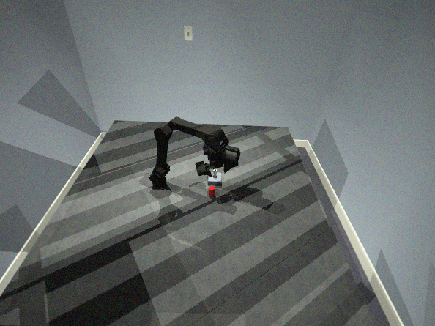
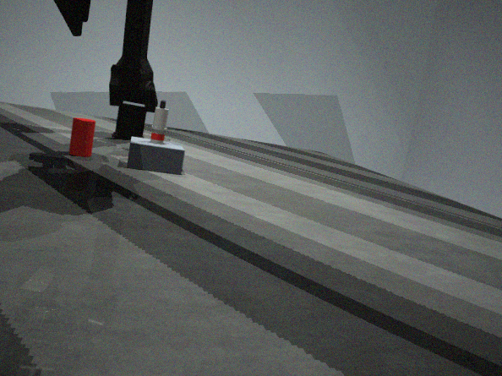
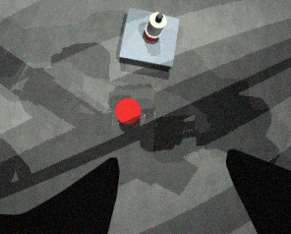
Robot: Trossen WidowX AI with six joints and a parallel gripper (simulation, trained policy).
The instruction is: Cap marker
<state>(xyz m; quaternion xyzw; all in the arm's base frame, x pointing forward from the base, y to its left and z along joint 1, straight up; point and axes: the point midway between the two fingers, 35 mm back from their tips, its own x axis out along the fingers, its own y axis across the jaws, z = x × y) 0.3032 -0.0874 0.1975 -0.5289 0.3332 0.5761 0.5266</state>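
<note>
Now: gripper tip 14 cm above the red cap, 2 cm to the right of it and 2 cm past it. Also, from my gripper tip: grey holder block: 15 cm below, 12 cm to the left, 1 cm behind.
</note>
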